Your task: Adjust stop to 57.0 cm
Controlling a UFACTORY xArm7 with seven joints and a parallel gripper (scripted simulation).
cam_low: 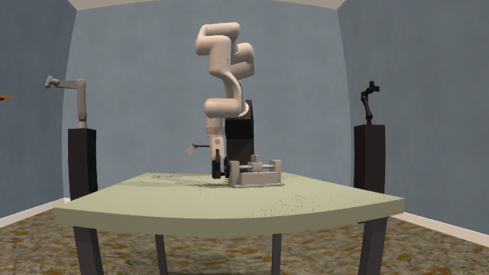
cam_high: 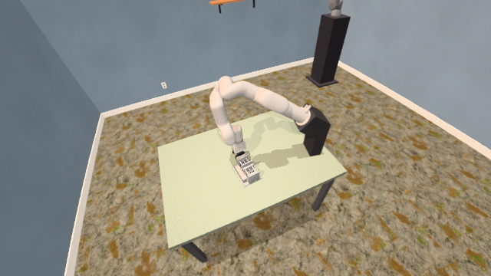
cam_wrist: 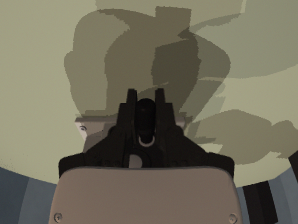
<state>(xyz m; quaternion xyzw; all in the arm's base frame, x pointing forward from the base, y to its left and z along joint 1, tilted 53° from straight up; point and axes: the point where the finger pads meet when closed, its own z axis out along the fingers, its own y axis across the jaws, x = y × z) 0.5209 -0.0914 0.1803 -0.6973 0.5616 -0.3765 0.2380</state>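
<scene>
The black handwheel lies 20 mm to the left of my hand. The rest, counted from my hand: grey stop block: 160 mm to the left, 40 mm above.
</scene>
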